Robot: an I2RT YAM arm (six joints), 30 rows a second.
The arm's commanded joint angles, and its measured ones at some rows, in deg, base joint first. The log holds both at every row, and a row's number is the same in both.
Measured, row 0:
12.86 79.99 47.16 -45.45 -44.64 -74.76
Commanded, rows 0 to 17:
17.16 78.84 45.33 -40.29 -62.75 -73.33
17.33 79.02 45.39 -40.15 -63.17 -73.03
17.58 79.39 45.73 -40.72 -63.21 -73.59
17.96 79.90 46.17 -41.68 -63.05 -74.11
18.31 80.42 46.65 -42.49 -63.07 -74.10
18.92 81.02 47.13 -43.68 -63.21 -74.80
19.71 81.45 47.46 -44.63 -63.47 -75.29
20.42 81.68 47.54 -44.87 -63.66 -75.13
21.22 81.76 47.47 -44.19 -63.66 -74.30
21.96 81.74 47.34 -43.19 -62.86 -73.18
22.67 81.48 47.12 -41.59 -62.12 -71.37
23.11 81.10 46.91 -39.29 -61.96 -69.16
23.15 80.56 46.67 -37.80 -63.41 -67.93
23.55 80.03 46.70 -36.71 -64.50 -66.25
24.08 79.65 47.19 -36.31 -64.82 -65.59
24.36 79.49 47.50 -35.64 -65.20 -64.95
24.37 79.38 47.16 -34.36 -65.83 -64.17
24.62 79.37 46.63 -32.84 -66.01 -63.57
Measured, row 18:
17.87 79.35 47.40 -40.49 -43.20 -69.10
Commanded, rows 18 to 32:
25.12 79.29 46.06 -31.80 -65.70 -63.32
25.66 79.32 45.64 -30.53 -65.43 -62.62
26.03 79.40 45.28 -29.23 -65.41 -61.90
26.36 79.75 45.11 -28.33 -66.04 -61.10
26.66 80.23 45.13 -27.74 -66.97 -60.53
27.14 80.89 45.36 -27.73 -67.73 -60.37
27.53 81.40 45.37 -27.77 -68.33 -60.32
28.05 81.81 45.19 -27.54 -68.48 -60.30
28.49 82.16 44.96 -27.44 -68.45 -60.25
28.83 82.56 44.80 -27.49 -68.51 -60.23
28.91 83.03 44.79 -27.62 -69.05 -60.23
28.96 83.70 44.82 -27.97 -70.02 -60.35
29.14 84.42 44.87 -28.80 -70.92 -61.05
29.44 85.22 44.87 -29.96 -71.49 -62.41
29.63 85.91 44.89 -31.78 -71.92 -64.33
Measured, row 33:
20.60 80.90 46.70 -30.92 -44.69 -63.94
